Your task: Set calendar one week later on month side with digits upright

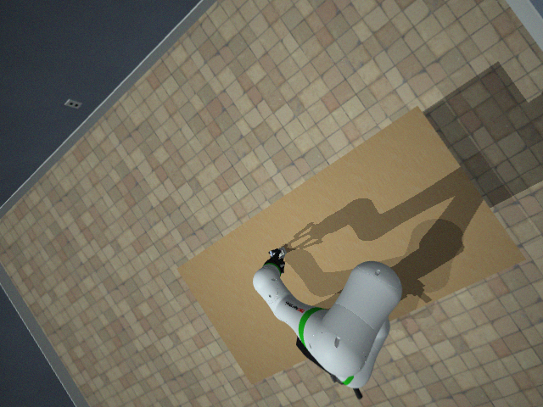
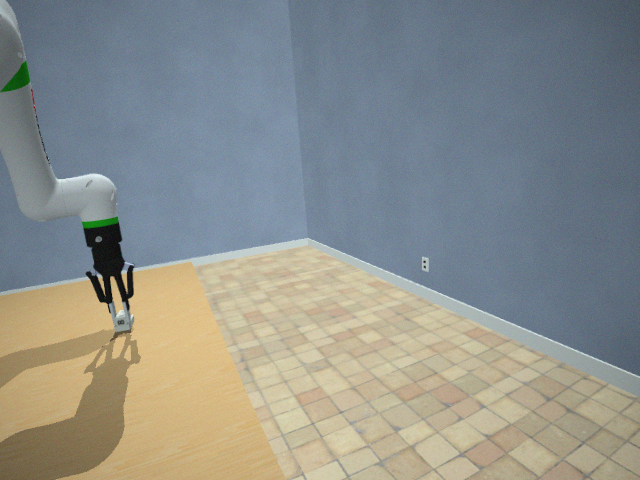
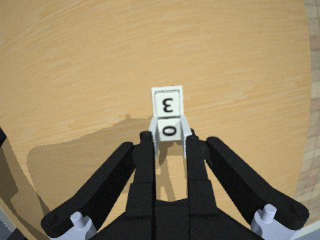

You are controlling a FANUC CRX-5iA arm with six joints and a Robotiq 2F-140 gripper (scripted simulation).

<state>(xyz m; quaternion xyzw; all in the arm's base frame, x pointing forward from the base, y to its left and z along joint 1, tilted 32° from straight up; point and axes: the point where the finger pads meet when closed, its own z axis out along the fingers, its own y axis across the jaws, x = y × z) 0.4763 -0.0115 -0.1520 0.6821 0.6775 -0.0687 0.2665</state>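
Now: hand 2 cm to the right of the white tray and 4 cm above it.
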